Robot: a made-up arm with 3 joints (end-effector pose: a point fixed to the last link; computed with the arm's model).
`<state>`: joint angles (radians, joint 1 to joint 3).
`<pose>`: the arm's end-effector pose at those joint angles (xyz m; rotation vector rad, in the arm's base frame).
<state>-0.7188 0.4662 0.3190</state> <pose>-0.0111 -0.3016 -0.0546 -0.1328 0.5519 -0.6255</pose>
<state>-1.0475 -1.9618 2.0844</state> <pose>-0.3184 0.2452 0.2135 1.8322 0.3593 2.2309</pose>
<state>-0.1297 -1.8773 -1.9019</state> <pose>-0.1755 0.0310 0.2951 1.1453 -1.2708 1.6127</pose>
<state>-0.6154 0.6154 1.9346</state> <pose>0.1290 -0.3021 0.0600 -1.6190 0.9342 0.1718</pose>
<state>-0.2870 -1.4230 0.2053</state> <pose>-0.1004 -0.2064 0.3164 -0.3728 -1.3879 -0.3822</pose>
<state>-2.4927 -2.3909 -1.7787</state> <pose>0.2204 0.1671 0.2180 -1.0123 -0.9948 0.0250</pose>
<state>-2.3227 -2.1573 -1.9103</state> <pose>0.1727 0.1722 0.2536 -0.6799 -1.2076 0.0784</pose>
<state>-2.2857 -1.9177 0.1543</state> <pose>-0.0598 0.2703 0.2987 -2.1497 -0.8431 -1.5462</pose>
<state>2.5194 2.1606 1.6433</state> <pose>0.1675 0.1321 -0.2876 1.6266 0.3469 -1.2080</pose>
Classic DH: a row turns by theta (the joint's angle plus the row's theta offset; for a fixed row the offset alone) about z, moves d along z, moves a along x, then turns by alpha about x. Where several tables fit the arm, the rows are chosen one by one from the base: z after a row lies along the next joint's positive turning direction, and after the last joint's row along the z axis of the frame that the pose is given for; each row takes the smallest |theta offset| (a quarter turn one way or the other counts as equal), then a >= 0, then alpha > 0; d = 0 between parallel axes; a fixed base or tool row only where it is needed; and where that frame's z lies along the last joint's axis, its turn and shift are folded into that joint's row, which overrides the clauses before.
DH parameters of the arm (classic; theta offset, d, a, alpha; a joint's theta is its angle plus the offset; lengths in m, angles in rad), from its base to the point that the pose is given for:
joint 1: 0 0.0447 -0.0652 -1.5708
joint 2: -1.5708 -0.1146 0.0892 1.5708
joint 3: -1.5708 -0.2728 0.0939 -1.5708
tool (fixed): 1.5708 -0.0974 0 0

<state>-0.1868 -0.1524 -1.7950</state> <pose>0.1982 -0.0362 0.1052 1.7711 -0.2753 0.0029</pose>
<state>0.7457 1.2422 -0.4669</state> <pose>0.0938 -0.1238 -0.2264 -0.0669 1.2846 0.3511</pose>
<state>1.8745 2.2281 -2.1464</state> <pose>0.0369 -0.1788 -0.2100 -0.2521 1.2320 -0.6471</pose>
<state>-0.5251 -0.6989 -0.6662</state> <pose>0.0853 -0.1976 0.1855 0.4423 -0.8155 -0.2544</pose>
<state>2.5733 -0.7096 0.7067</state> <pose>0.0565 0.2597 0.2802 0.5715 -1.0375 2.0881</pose>
